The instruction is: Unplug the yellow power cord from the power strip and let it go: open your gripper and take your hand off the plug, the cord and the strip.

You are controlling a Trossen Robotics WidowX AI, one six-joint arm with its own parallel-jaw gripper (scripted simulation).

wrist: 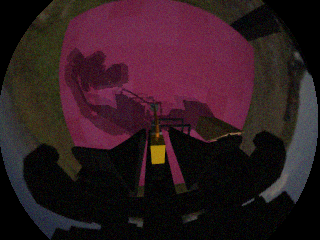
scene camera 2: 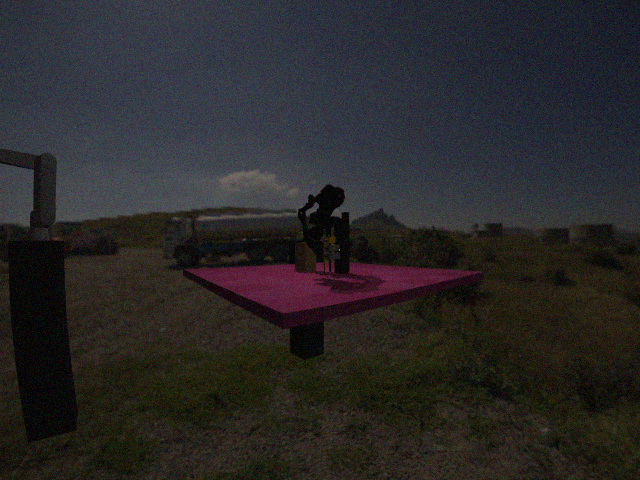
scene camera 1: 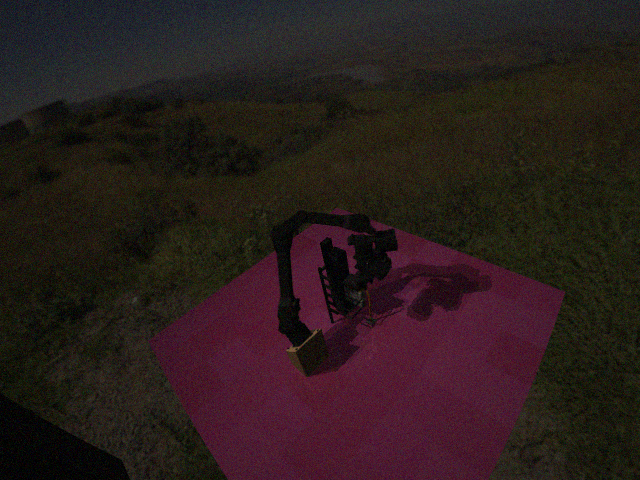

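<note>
There is my gripper [scene camera 1: 368, 286], and I can see it from the wrist as well, where my gripper [wrist: 157, 130] shows too.
</note>
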